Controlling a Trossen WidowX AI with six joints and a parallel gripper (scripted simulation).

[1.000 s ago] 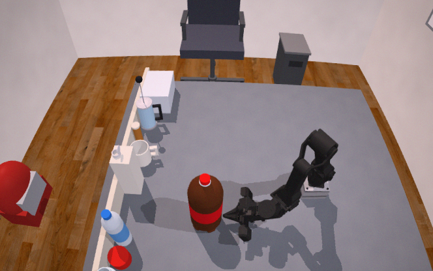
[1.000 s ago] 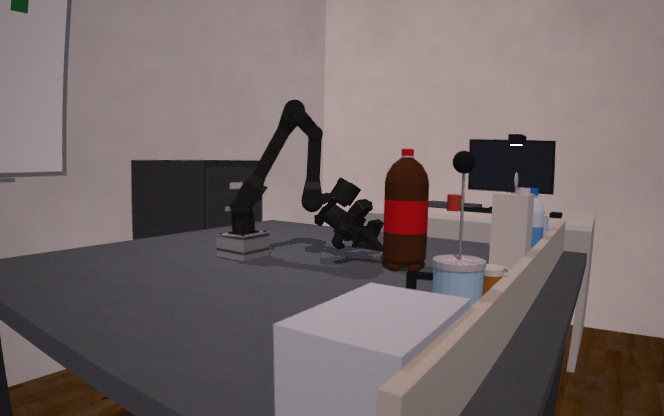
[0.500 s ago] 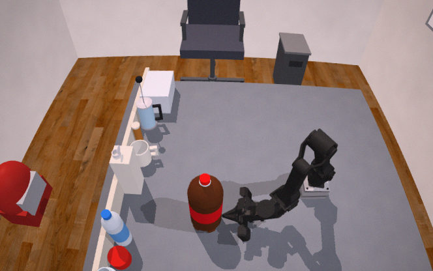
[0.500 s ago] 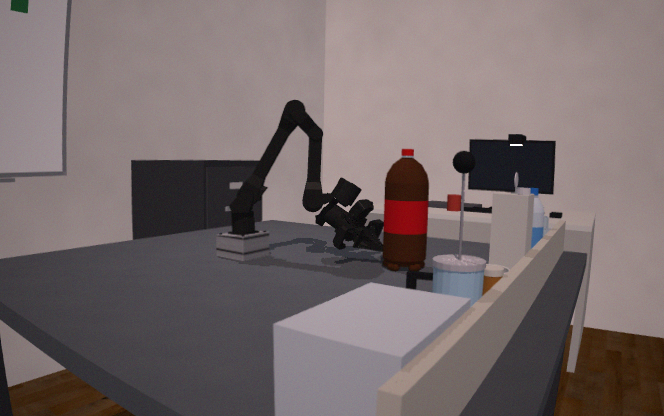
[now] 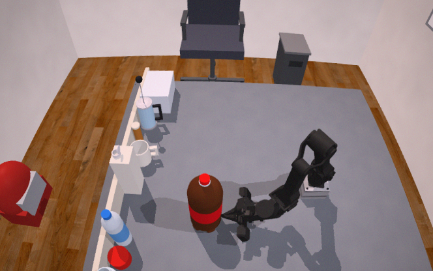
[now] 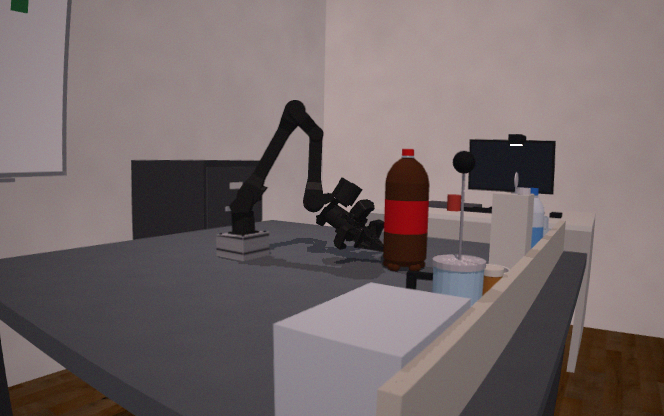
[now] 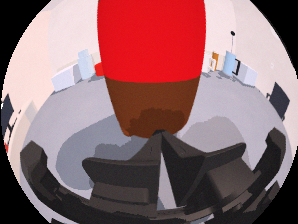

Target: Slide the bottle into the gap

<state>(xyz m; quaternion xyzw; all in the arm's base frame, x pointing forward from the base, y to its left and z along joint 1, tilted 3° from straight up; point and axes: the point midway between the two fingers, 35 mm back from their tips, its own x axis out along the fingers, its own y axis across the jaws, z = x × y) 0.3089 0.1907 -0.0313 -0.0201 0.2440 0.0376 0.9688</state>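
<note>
Now: hand 10 cm below the brown cola bottle, 8 cm short of it and 1 cm to the right of it. From my hand the other things lie so: red cup 35 cm ahead, 23 cm to the left, 3 cm below; low beige rail 44 cm ahead, 7 cm to the right; water bottle 36 cm ahead, 15 cm to the left, 5 cm above.
</note>
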